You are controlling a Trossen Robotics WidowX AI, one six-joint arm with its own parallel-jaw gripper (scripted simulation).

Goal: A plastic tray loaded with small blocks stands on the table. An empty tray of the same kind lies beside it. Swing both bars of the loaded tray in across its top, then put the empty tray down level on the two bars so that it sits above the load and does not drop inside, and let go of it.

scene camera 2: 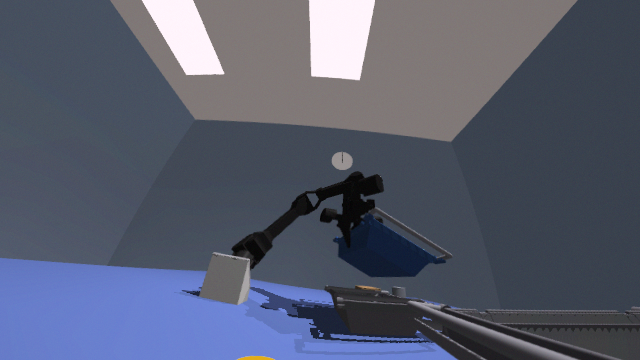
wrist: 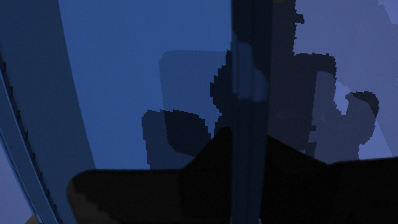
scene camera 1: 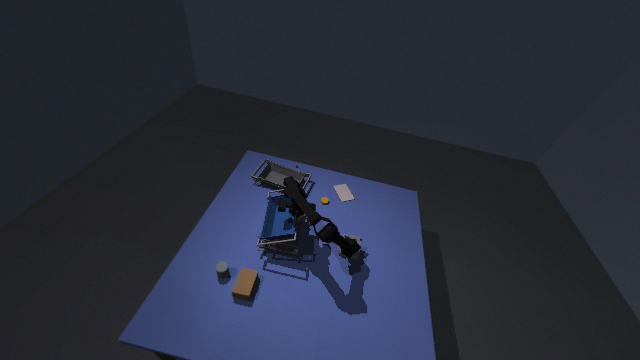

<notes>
In view: my gripper [scene camera 2: 350, 248] and a blue tray [scene camera 2: 376, 250].
The blue tray is seen too in the wrist view [wrist: 145, 92] and in scene camera 1 [scene camera 1: 277, 225]. My gripper also shows in the wrist view [wrist: 236, 135].
</notes>
